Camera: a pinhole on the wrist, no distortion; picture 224 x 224 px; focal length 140.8 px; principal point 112.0 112.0 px. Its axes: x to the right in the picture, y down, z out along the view. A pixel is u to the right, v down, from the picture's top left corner.
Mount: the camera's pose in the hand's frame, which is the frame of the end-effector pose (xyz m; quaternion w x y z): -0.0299 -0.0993 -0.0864 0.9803 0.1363 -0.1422 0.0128
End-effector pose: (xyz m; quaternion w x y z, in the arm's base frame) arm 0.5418 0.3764 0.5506 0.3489 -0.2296 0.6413 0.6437
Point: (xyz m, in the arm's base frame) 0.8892 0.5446 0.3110
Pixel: 149.7 22.4
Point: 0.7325 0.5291 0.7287
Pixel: 55.0 194.3
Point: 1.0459 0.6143 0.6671
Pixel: 53.2 99.5
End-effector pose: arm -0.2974 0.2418 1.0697 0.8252 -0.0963 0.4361 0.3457
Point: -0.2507 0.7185 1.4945
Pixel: outside the picture
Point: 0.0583 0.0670 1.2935
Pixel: 117.4 73.5
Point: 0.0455 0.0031 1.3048
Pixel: 100.5 59.3
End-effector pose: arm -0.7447 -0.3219 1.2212 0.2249 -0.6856 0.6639 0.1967
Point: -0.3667 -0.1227 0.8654
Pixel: 174.1 76.9
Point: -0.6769 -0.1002 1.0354
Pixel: 137.2 167.6
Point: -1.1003 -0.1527 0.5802
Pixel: outside the picture
